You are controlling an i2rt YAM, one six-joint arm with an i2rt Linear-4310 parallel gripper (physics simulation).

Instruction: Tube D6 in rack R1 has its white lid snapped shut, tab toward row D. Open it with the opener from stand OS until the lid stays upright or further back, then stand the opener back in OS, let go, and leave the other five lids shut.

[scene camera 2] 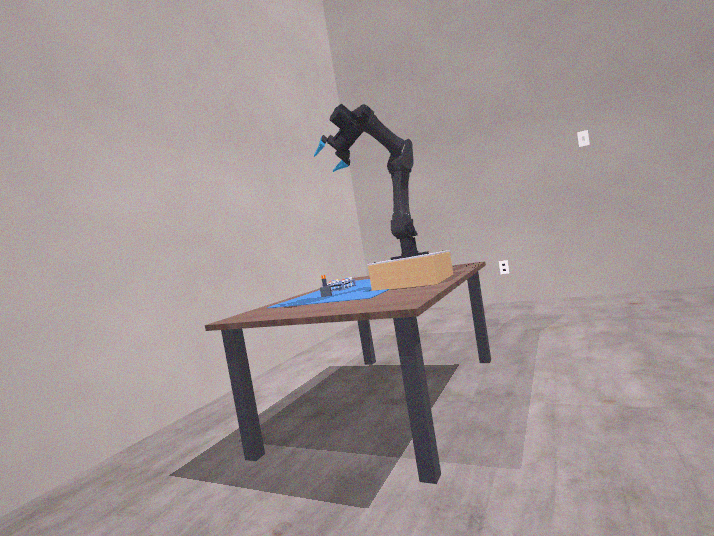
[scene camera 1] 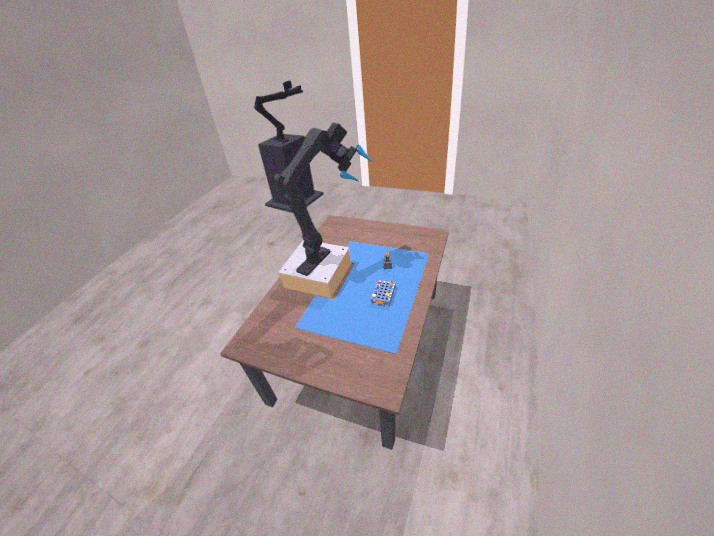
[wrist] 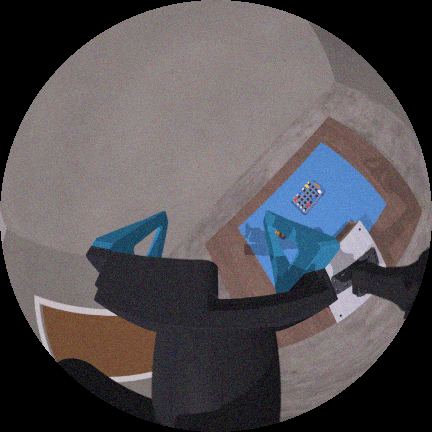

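Observation:
My gripper is open and empty, with blue fingers wide apart, high above the table. The opener has an orange top and stands upright in the dark stand OS. In the wrist view it shows past my right finger. Rack R1 is a small grey rack on the mat, with several small coloured lids and an orange mark at one end. The tubes are too small to tell which is D6 or how its lid stands.
A blue mat lies on the wooden table. My arm's base is on a box with a white top beside the mat. A dark pedestal with another small arm stands behind the table.

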